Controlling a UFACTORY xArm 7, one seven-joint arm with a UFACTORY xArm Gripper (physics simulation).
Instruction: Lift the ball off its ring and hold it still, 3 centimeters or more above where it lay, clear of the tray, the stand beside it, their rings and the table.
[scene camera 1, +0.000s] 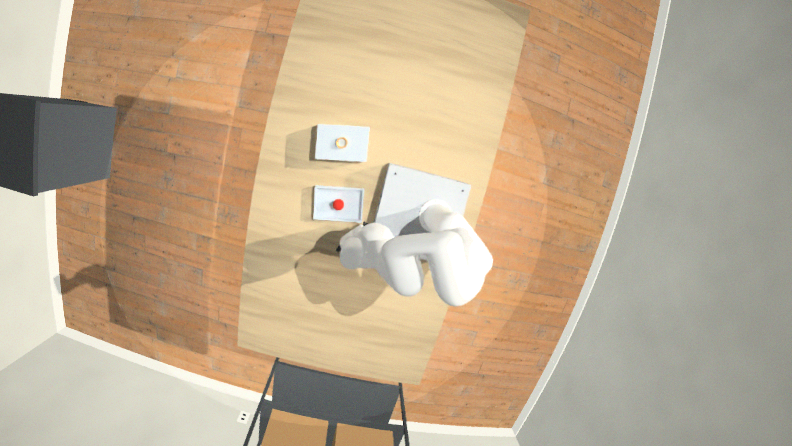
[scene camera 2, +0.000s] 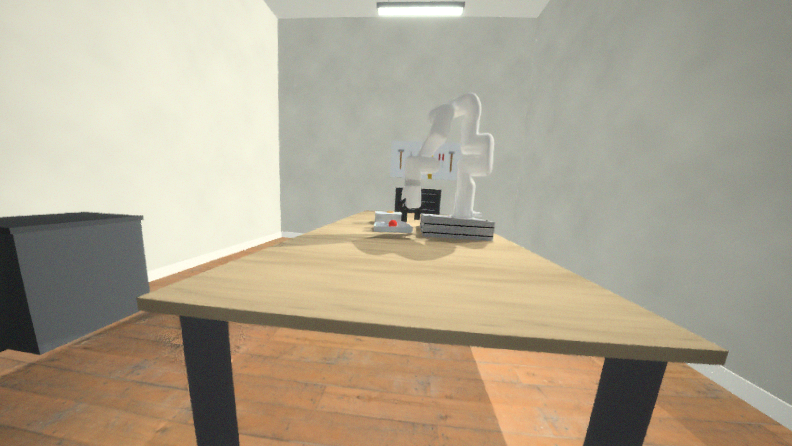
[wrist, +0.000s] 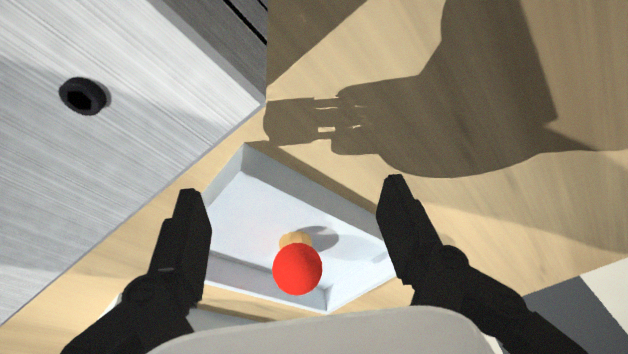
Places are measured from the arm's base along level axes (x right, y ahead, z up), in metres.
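Pixels of known places: gripper, fingertip midpoint: (scene camera 2: 410, 220) (wrist: 295, 201); arm's base, link origin: (scene camera 1: 435, 215) (scene camera 2: 462, 217).
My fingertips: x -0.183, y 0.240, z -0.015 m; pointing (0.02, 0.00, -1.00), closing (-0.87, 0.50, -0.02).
For each thing: its top centre in the pictures, then the offset to it from my fingertips. "*": a spot on its surface instead. Level surfaces: height alone.
- red ball, top centre: (wrist: 299, 292) (scene camera 1: 337, 205) (scene camera 2: 392, 219) dx +0.059, dy +0.105, dz -0.012 m
- shallow pale tray, top centre: (wrist: 297, 265) (scene camera 1: 338, 204) (scene camera 2: 392, 224) dx +0.059, dy +0.105, dz -0.036 m
- empty tan ring, surface spot: (scene camera 1: 336, 143) * dx +0.271, dy +0.205, dz +0.011 m
- wooden table, surface height: dz -0.064 m
The red ball (scene camera 1: 338, 204) (scene camera 2: 392, 223) (wrist: 297, 269) rests on its ring in the shallow pale tray (scene camera 1: 324, 213) (scene camera 2: 381, 228) (wrist: 240, 215). Part of that tan ring (wrist: 294, 238) shows beside the ball in the wrist view. The pale stand (scene camera 1: 326, 152) (scene camera 2: 381, 217) is beside the tray, with an empty tan ring (scene camera 1: 336, 143) on top. My gripper (scene camera 1: 351, 236) (scene camera 2: 410, 214) (wrist: 295, 201) is open and empty. It hangs above and to the side of the tray, apart from the ball. In the wrist view the ball appears between the two fingers but nearer the camera's lower edge, beyond them.
The grey base block (scene camera 1: 421, 182) (scene camera 2: 457, 227) (wrist: 150, 75) bears the arm and stands close to the tray's side. All stand on the wooden table (scene camera 1: 399, 66) (scene camera 2: 387, 288). A dark cabinet (scene camera 1: 74, 146) (scene camera 2: 83, 282) stands on the floor away from the table.
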